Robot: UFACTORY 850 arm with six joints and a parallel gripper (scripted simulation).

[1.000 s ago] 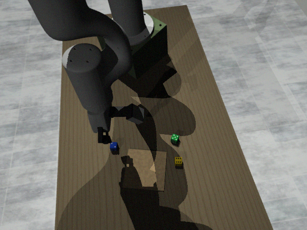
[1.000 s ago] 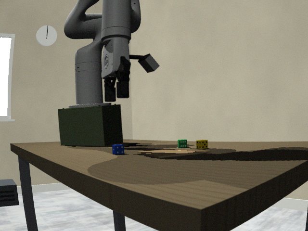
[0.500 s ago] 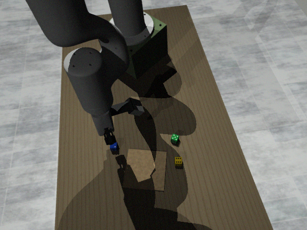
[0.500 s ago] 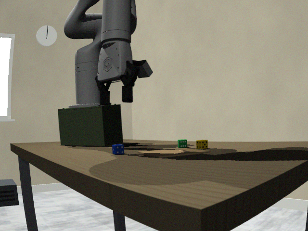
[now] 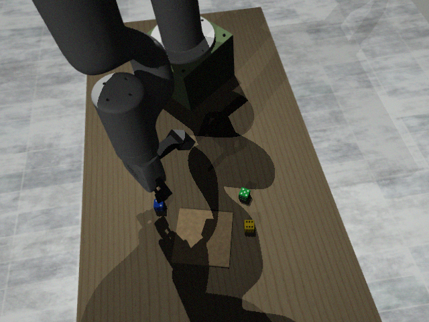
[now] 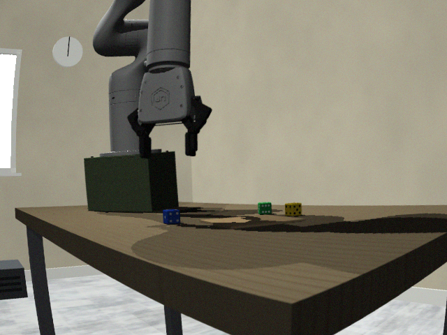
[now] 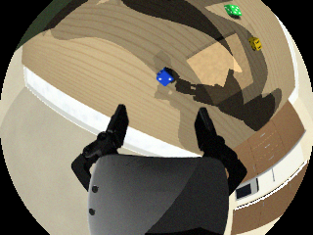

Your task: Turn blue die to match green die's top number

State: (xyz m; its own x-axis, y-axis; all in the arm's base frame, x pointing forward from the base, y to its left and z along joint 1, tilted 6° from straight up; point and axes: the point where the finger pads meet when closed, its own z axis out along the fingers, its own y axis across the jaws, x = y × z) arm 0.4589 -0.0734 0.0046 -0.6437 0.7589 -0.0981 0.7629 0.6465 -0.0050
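Now: hand 120 mm above the blue die. The rest, counted from my hand: tan mat (90 mm ahead, 120 mm to the left, 130 mm below); then yellow die (70 mm ahead, 230 mm to the left, 120 mm below); then green die (20 mm behind, 230 mm to the left, 120 mm below).
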